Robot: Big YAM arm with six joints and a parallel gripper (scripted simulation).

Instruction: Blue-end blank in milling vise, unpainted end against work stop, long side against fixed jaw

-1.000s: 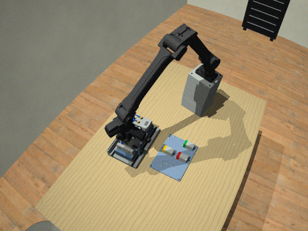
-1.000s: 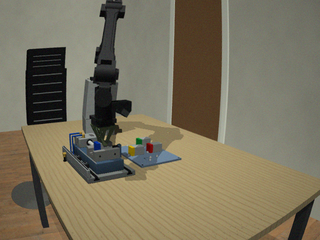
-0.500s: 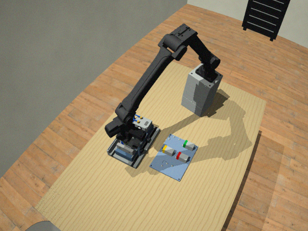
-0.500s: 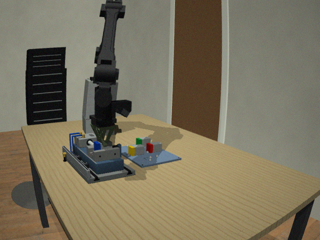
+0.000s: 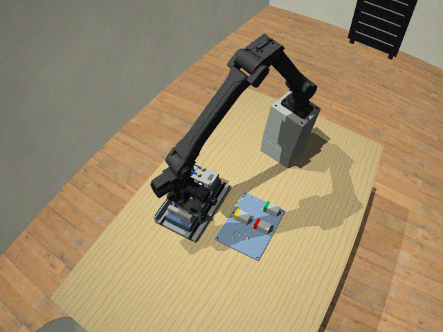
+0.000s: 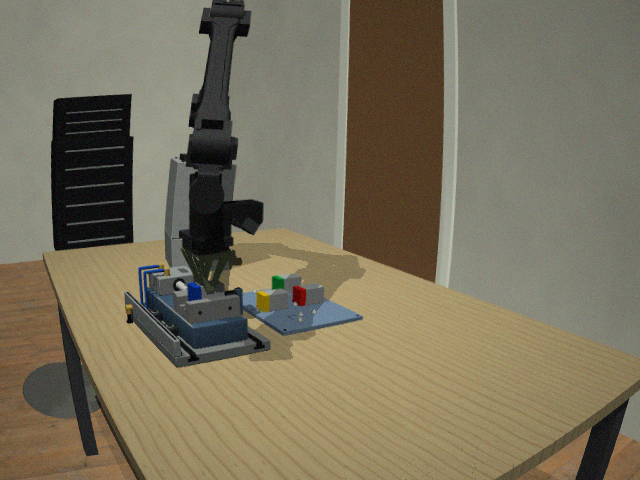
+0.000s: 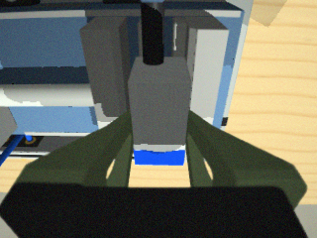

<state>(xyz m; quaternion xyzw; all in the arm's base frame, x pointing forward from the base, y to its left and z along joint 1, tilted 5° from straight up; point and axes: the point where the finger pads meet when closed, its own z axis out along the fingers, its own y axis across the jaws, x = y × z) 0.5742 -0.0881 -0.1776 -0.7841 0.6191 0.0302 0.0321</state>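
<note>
The fixed jaw lies 3 cm ahead of my hand, 1 cm to the left of it and 4 cm below it. The rest, counted from my hand: light blue plate: 15 cm behind, 22 cm to the left, 11 cm below; then yellow-ended blank: 15 cm behind, 17 cm to the left, 9 cm below; then black work stop rod: 1 cm behind, 4 cm to the left, 3 cm below.
</note>
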